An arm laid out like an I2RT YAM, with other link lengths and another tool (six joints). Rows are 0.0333 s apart.
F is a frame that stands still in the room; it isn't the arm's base.
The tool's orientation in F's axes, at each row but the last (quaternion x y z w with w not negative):
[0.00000 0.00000 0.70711 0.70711]
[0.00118 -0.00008 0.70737 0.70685]
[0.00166 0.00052 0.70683 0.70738]
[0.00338 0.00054 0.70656 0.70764]
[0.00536 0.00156 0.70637 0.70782]
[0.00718 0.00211 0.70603 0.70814]
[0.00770 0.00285 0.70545 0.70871]
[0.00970 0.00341 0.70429 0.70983]
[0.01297 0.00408 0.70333 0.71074]
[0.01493 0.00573 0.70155 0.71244]
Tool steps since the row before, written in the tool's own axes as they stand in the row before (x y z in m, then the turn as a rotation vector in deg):
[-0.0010 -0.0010 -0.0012 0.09 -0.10 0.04]
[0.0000 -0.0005 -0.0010 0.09 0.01 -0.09]
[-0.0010 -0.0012 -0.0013 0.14 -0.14 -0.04]
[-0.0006 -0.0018 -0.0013 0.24 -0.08 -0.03]
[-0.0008 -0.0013 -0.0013 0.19 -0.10 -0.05]
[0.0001 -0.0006 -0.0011 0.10 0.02 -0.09]
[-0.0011 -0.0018 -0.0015 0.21 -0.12 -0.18]
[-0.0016 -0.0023 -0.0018 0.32 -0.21 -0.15]
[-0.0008 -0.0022 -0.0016 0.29 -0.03 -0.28]
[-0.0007 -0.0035 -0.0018 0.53 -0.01 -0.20]
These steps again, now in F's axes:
[0.0010 -0.0010 -0.0012 0.10 0.09 0.04]
[0.0005 0.0000 -0.0010 -0.01 0.09 -0.09]
[0.0012 -0.0010 -0.0013 0.14 0.14 -0.04]
[0.0018 -0.0006 -0.0013 0.08 0.24 -0.03]
[0.0013 -0.0008 -0.0013 0.10 0.19 -0.05]
[0.0006 0.0001 -0.0011 -0.02 0.10 -0.09]
[0.0018 -0.0011 -0.0015 0.12 0.21 -0.18]
[0.0023 -0.0016 -0.0019 0.21 0.32 -0.15]
[0.0022 -0.0008 -0.0017 0.03 0.29 -0.28]
[0.0034 -0.0007 -0.0019 0.01 0.53 -0.19]

